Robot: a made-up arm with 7 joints. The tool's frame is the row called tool. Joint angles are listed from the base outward.
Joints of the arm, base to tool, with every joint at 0 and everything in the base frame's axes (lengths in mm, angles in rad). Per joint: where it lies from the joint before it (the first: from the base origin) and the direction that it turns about. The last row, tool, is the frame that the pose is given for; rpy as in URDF.
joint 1: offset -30 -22 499 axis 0 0.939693 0.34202
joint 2: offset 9 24 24 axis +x
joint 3: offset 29 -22 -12 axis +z
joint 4: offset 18 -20 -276 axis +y
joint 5: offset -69 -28 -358 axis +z
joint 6: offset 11 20 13 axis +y
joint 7: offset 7 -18 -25 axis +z
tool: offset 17 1 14 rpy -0.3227 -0.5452 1.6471
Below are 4 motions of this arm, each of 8 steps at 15 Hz.
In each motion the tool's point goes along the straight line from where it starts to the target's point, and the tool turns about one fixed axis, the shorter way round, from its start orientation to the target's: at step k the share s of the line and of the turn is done. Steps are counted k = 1, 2, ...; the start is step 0. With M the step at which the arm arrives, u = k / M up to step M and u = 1 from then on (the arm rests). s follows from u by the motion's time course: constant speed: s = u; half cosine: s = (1 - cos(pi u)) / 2; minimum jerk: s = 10 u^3 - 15 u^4 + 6 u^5.
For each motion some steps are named. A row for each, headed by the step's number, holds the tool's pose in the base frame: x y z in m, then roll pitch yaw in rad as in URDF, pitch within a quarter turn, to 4 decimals.
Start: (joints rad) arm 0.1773 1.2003 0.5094 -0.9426 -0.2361 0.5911 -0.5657
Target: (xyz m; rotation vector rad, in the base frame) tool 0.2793 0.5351 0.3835 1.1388 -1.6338 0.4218
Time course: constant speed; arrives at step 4
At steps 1, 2, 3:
1: 0.2424 0.5453 0.3506 2.3287 -1.0748 -1.3394
2: 0.2547 0.5419 0.3616 2.4013 -1.0814 -1.4117
3: 0.2670 0.5385 0.3725 2.4754 -1.0856 -1.4855

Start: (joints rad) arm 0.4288 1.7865 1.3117 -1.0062 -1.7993 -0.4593 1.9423
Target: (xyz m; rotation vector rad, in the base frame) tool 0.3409 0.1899 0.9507 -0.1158 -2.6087 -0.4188
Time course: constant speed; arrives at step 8
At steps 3, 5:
3: 0.2568 0.3801 0.8468 -3.1177 -0.4866 -3.0785
5: 0.2905 0.3040 0.8884 3.0295 -0.4912 -3.1071

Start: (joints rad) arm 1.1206 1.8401 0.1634 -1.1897 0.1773 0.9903 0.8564
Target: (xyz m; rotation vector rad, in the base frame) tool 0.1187 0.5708 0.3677 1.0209 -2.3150 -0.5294
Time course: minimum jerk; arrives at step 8
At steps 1, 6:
1: 0.1129 0.5750 0.3488 2.9577 -0.9492 -1.6300
6: 0.1181 0.5712 0.3657 2.5812 -0.3837 -2.1393

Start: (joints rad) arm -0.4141 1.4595 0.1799 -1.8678 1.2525 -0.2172 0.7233
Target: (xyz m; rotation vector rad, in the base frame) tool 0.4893 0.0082 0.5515 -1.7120 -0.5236 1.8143
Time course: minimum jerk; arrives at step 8
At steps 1, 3, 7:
1: 0.3750 0.1967 0.6850 -2.4831 0.5815 1.2057
3: 0.4051 0.1471 0.6498 -2.2430 0.6804 1.2540
7: 0.4874 0.0113 0.5537 -1.4408 0.8614 1.5673

